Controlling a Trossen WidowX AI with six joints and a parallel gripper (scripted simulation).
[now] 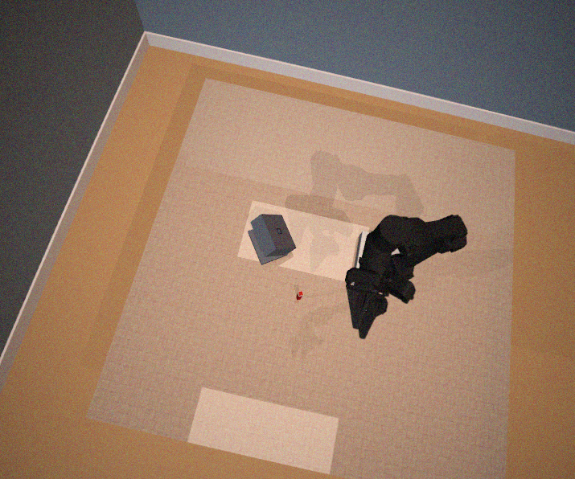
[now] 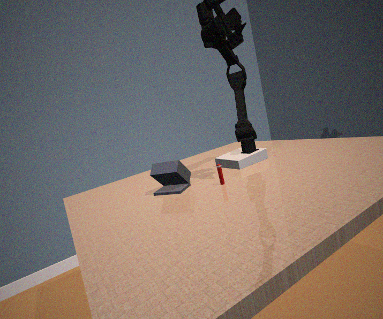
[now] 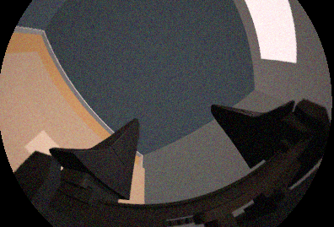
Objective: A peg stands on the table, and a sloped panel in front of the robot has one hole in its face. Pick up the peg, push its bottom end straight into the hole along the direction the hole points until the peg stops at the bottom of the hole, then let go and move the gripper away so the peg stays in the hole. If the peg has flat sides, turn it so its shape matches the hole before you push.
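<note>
Right now my gripper tip is 8 cm short of the red peg, 17 cm to the left of it and 52 cm above it. The rest, counted from my gripper tip: sloped panel 20 cm ahead, 35 cm to the right, 51 cm below.
</note>
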